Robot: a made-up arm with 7 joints.
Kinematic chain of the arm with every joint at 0, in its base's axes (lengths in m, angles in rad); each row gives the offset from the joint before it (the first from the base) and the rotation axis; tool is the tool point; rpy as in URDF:
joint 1: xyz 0 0 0.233 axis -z
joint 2: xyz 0 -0.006 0.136 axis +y
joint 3: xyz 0 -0.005 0.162 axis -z
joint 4: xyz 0 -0.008 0.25 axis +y
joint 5: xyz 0 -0.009 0.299 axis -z
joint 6: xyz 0 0 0.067 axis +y
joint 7: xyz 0 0 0.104 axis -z
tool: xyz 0 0 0 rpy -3.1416 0 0
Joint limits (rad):
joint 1: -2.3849..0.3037
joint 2: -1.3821..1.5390
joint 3: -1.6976..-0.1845
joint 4: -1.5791..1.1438
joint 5: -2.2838..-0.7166
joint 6: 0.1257..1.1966
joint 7: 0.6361..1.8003
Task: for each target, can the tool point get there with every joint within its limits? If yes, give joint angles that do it. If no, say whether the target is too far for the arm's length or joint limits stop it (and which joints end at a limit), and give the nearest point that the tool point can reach.
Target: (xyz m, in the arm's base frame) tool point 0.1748 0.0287 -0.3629
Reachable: no: joint limits stop it (at a limit: joint 1, joint 2, joint 4, joint 5) | nearest point 0.3794 -0.2372 0.0070 | short by 0.499 m
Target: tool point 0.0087 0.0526 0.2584
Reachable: no: joint limits stop it (at a limit: joint 1, joint 2, joint 3, joint 4, joint 5, joint 6) | nearest point -0.4054 0.0959 0.0341 | short by 0.473 m
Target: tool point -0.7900 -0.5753 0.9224
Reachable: no: too far | nearest point -0.6201 -0.4516 0.8034 | short by 0.242 m
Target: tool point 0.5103 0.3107 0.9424
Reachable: yes | joints -0.9100 0.8482 -1.5635 -0.5132 -1.3900 0.8411 0.9519
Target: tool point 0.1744 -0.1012 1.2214
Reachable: yes | joints -2.0521 -0.1756 -1.4270 -0.2231 -1.3399 0.2171 0.8444
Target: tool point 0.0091 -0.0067 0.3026
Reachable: no: joint limits stop it (at a limit: joint 1, joint 2, joint 3, joint 4, joint 5, joint 6) | nearest point 0.3226 -0.2636 0.0341 | short by 0.486 m
